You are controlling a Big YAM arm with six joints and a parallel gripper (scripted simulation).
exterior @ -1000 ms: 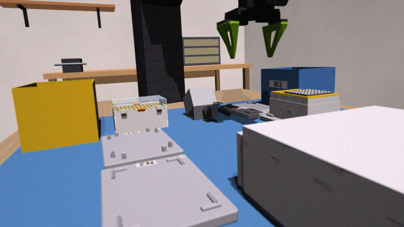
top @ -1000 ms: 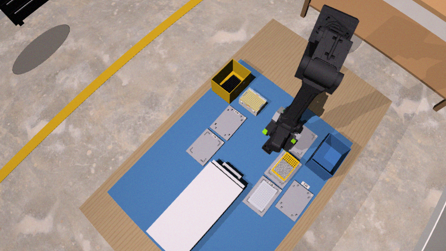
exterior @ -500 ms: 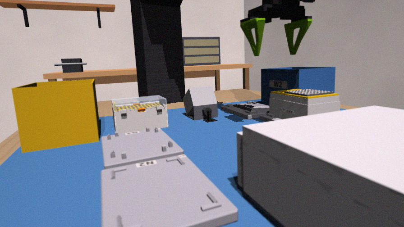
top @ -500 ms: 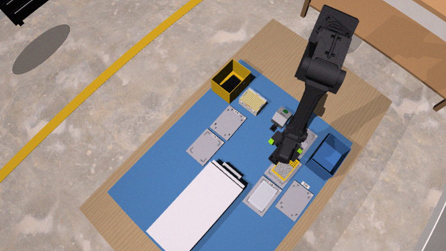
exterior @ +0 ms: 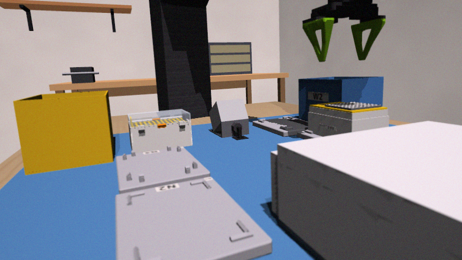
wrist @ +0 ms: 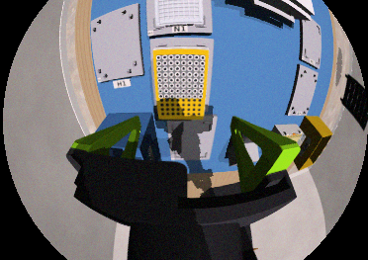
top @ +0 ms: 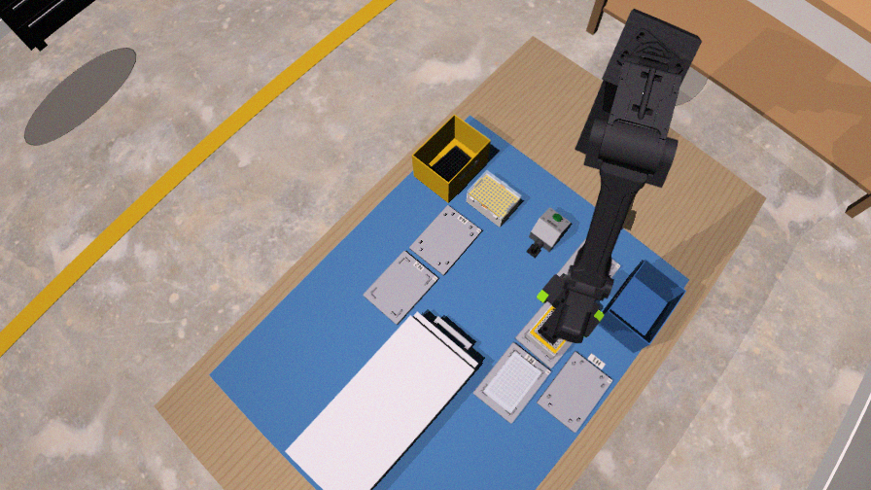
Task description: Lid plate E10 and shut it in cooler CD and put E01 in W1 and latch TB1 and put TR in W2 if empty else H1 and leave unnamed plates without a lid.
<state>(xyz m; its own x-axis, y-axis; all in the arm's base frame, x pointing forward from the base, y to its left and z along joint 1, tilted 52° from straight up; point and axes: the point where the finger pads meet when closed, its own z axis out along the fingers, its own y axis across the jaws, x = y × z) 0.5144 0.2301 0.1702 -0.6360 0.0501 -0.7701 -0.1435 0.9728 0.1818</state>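
Right now my hand is 1 cm past the tip rack TR and 11 cm above it. From my hand the other things lie so: nest H1: 5 cm ahead, 17 cm to the left, 16 cm below; lid park LP: 17 cm behind, 5 cm to the right, 16 cm below; blue bin W2: 21 cm behind, 10 cm to the left, 13 cm below.
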